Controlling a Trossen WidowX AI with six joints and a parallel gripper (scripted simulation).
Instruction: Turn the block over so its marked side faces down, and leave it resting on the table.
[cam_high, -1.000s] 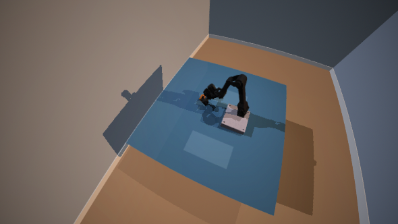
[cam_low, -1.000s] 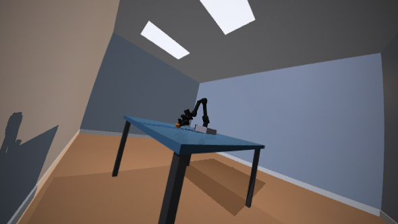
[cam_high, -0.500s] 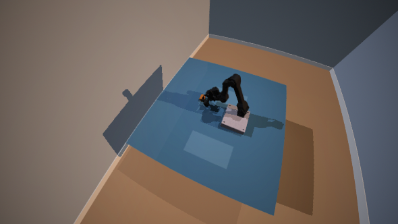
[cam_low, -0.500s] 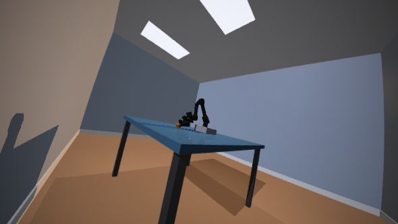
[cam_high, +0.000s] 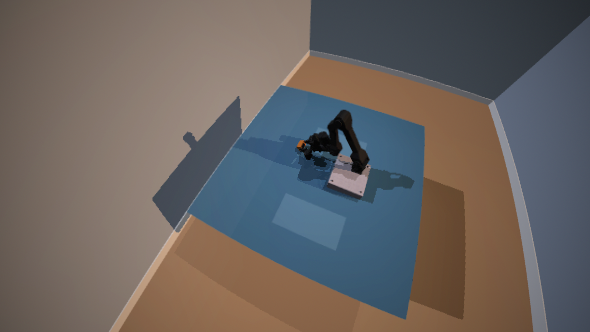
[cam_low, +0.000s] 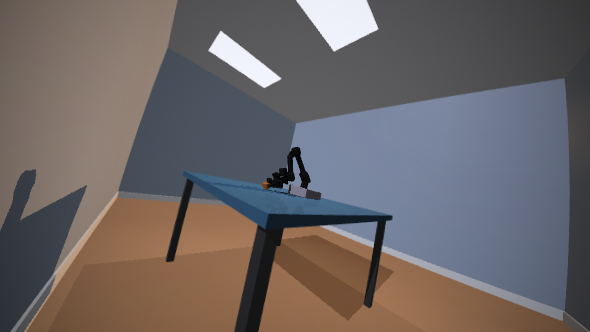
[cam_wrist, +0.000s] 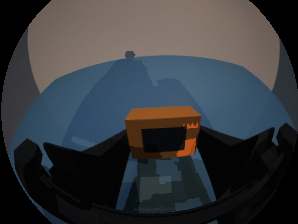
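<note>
My gripper tip is now 1 cm past the orange block.
</note>
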